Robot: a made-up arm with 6 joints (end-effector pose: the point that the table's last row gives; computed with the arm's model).
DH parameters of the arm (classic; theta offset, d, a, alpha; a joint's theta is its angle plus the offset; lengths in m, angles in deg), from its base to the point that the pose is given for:
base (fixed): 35.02 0 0.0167 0
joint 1: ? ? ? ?
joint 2: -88.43 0 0.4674 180
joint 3: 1.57 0.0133 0.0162 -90
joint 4: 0 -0.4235 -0.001 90
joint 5: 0 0.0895 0.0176 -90
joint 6: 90 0.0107 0.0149 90
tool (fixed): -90 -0.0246 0 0
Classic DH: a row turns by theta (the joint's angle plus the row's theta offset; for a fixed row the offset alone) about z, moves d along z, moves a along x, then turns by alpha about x.
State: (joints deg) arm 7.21 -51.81 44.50 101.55 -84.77 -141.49
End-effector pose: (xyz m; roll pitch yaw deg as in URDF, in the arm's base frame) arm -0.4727 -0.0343 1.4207 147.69 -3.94 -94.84
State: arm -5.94 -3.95 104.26 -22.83 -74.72 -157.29
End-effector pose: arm -0.1414 -0.0829 1.5758 149.08 -31.88 20.21
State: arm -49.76 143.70 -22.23 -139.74 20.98 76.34
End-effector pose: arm -0.0115 0.1559 0.2297 -115.19 -2.18 143.63
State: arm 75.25 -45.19 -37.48 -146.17 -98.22 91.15
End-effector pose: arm -0.0276 0.1538 1.0081 -25.57 -52.71 -170.17
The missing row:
joint 1: -35.02 0.6669 0.0197 -90
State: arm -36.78 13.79 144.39 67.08 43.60 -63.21
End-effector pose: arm -0.1452 0.0890 1.3744 -157.08 -22.03 99.97
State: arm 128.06 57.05 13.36 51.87 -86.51 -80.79
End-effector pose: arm -0.4426 0.6623 0.6512 -58.55 29.19 12.13
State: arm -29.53 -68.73 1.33 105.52 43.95 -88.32
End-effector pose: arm -0.2792 0.1960 1.2439 -67.09 -37.84 28.33
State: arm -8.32 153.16 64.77 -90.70 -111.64 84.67
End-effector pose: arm 0.1440 -0.0304 -0.1862 93.60 -21.65 81.62
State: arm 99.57 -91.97 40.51 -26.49 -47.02 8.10
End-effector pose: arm 0.2144 -0.6777 0.9780 -75.16 -70.91 -174.38
